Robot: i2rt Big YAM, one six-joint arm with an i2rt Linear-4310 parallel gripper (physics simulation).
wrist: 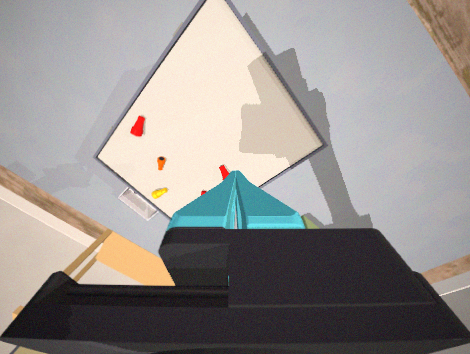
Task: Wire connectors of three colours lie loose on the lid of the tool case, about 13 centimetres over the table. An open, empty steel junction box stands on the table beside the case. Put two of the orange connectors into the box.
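Places are measured from the arm's base along level axes (x back, y right, z up), in centimetres.
Where they show: gripper, fingertip midpoint: [235,177].
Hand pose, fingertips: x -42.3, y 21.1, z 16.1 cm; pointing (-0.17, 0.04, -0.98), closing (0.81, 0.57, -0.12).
Each offset is from my fingertips to the centre of the thing. "spot": to the spot under its first point.
The tool case lid {spot: dx -7.8, dy +0.5, dz -11.6 cm} [200,100] is a pale cream panel with a dark rim, seen from above. On it lie a red connector {dx -13.6, dy -7.5, dz -10.9 cm} [138,126] near the left edge, an orange connector {dx -8.5, dy -11.3, dz -11.1 cm} [161,162] below it, and a yellow connector {dx -6.4, dy -16.6, dz -11.0 cm} [159,193] near the lower left edge. Another red connector {dx +0.7, dy -6.2, dz -10.9 cm} [223,172] lies close to the fingertips in the view, and a further red one {dx +0.4, dy -12.7, dz -10.9 cm} [203,193] is partly hidden by the fingers. My gripper [235,177] is shut and empty, above the lower part of the lid. The steel junction box does not show in this view.
A pale grey handle {spot: dx -12.8, dy -37.6, dz -23.3 cm} [137,203] sticks out from the case's lower left side. A tan block [132,257] is at the lower left, partly hidden by the gripper body. A green thing [309,223] peeks out right of the fingers. Wooden edging [55,205] runs along the left side.
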